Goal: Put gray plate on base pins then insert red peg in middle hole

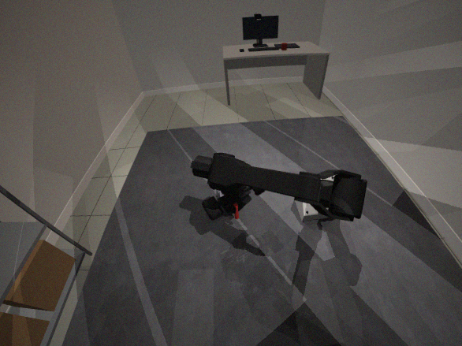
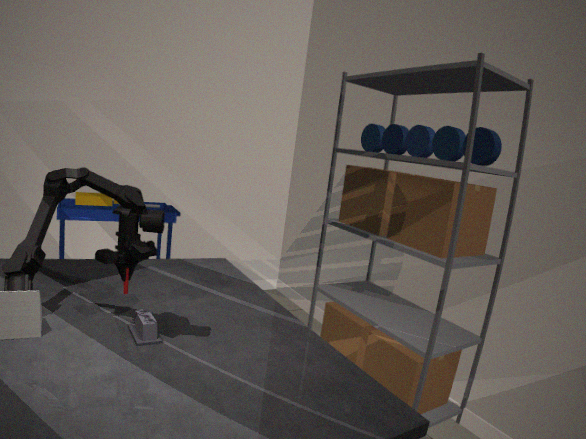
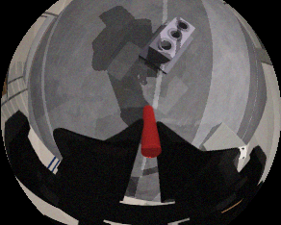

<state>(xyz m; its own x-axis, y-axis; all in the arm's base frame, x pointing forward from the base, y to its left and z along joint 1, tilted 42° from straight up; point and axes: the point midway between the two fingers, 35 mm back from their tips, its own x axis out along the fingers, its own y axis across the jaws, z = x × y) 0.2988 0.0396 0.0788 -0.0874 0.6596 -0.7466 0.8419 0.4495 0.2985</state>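
The gray plate is 12 cm to the right of my gripper tip, 7 cm below it and 5 cm ahead of it. Round my gripper tip: base: 12 cm to the right, 11 cm below, 5 cm ahead; then red peg: right at my gripper tip.
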